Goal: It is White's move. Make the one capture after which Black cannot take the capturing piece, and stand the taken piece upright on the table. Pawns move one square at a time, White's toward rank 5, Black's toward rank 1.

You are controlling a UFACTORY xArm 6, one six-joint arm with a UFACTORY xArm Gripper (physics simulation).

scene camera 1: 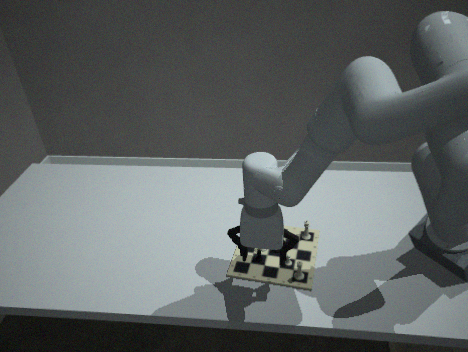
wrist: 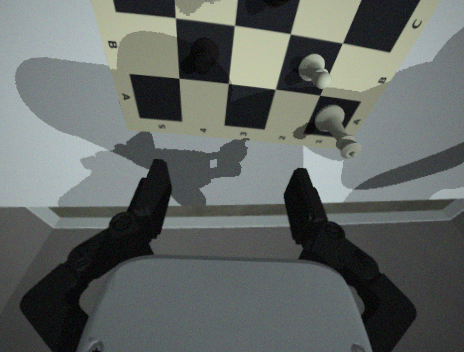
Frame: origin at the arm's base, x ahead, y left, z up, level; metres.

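Seen in the pictures: gripper, fingertip midpoint: (scene camera 1: 263, 259) (wrist: 230, 177); arm's base, link origin: (scene camera 1: 454, 228).
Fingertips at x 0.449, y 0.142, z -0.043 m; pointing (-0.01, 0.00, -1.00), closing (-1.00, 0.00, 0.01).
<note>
Pixels of each thing's top centre, then the offset from my fingertips to it. "pt": a spot on its surface instead. Level surfaces: height alone.
- chessboard, top centre: (scene camera 1: 275, 251) dx -0.017, dy -0.097, dz -0.063 m
- white pawn, top centre: (wrist: 325, 83) (scene camera 1: 288, 254) dx -0.057, dy -0.058, dz -0.031 m
- taller white piece, top centre: (wrist: 354, 156) (scene camera 1: 299, 261) dx -0.088, dy -0.018, dz -0.010 m
- pale piece, surface spot: (wrist: 192, 5) pt dx +0.029, dy -0.087, dz -0.063 m
- tall white piece, top centre: (scene camera 1: 307, 219) dx -0.095, dy -0.167, dz +0.000 m
- white table, surface height: dz -0.069 m
The chessboard (scene camera 1: 313, 265) (wrist: 220, 132) lies on the table. My gripper (scene camera 1: 264, 259) (wrist: 230, 177) is open and empty, hanging low over the board in the scene view. In the wrist view, a black piece (wrist: 204, 52) stands on B4, a white pawn (wrist: 313, 69) (scene camera 1: 288, 261) on B2 and a taller white piece (wrist: 331, 119) (scene camera 1: 299, 271) on A1. Another black piece (wrist: 267, 2) on C3 and a pale piece (wrist: 192, 5) on C4 are cut off by the top edge. The gripper hides much of the board's middle and back in the scene view.
A tall white piece (scene camera 1: 306, 231) stands at the board's back right corner. The white table (scene camera 1: 125, 215) extends around the board. The arm's base (scene camera 1: 440, 260) is at the right. Shadows of the arm fall across the table and part of the board.
</note>
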